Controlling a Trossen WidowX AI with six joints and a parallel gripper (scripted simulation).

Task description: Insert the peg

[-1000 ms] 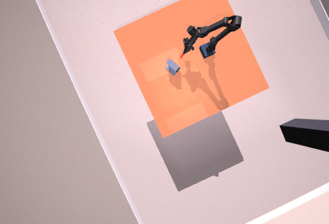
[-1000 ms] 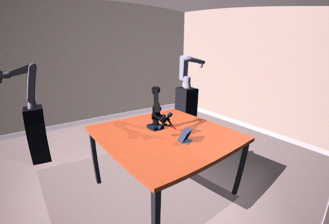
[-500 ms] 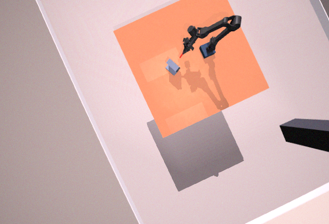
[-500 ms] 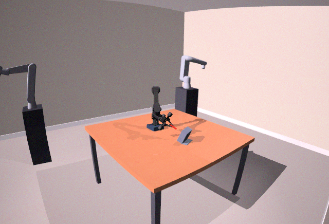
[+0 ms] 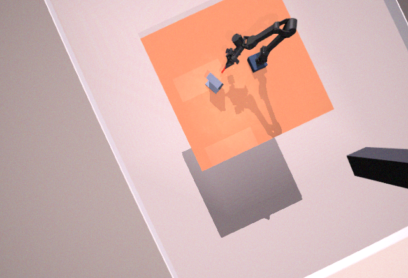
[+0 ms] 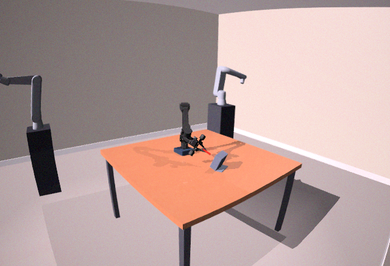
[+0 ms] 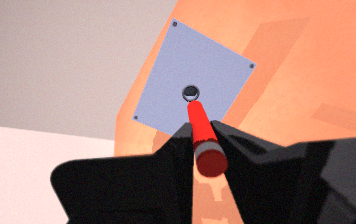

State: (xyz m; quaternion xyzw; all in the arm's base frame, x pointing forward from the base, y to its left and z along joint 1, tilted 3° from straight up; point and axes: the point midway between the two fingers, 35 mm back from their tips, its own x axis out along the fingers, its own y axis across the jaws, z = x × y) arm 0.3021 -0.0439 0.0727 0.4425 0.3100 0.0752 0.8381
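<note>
The sloped panel lies 10 cm ahead of my gripper tip, 5 cm to the left of it and 5 cm below it. Also, from my gripper tip: red peg: 1 cm behind, 1 cm to the right, 1 cm above.
</note>
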